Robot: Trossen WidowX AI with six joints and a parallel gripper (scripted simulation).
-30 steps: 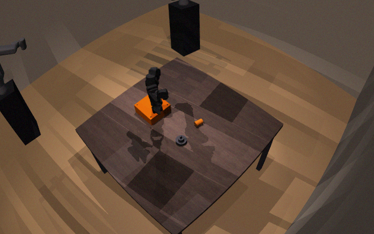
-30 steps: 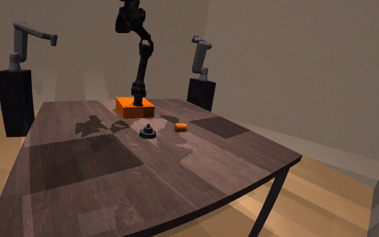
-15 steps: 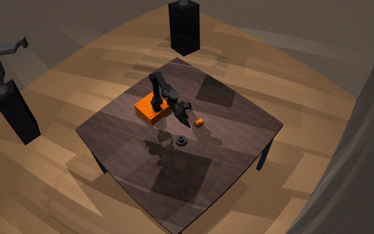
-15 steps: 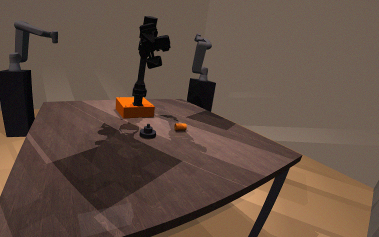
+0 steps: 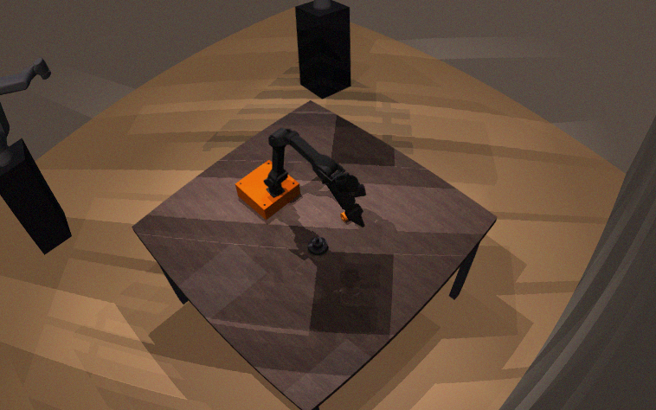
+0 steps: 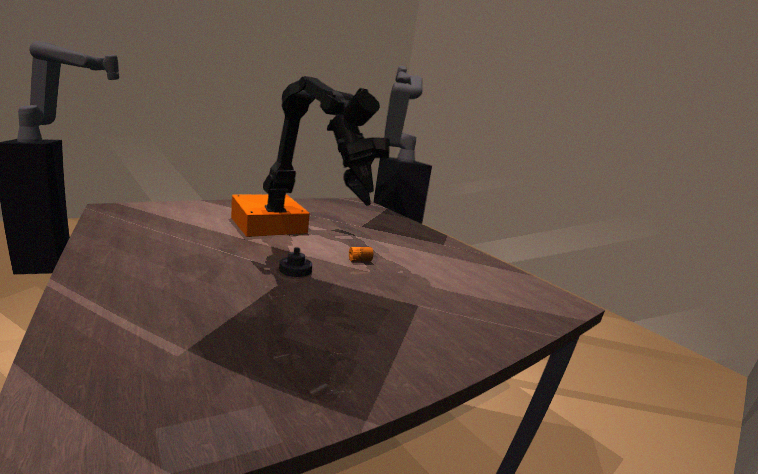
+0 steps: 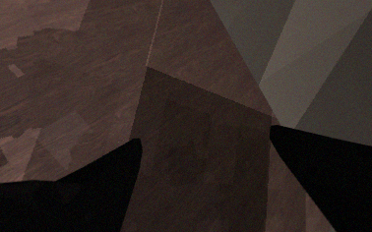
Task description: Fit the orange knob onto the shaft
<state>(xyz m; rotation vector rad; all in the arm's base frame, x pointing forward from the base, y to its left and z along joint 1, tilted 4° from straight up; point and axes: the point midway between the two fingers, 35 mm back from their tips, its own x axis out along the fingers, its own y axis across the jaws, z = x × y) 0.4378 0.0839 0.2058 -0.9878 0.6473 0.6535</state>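
The orange knob lies 200 mm below my gripper tip, 190 mm behind it and 90 mm to the left of it. From my gripper tip the other things lie so: dark round pedestal 190 mm below, 140 mm behind, 110 mm to the right.
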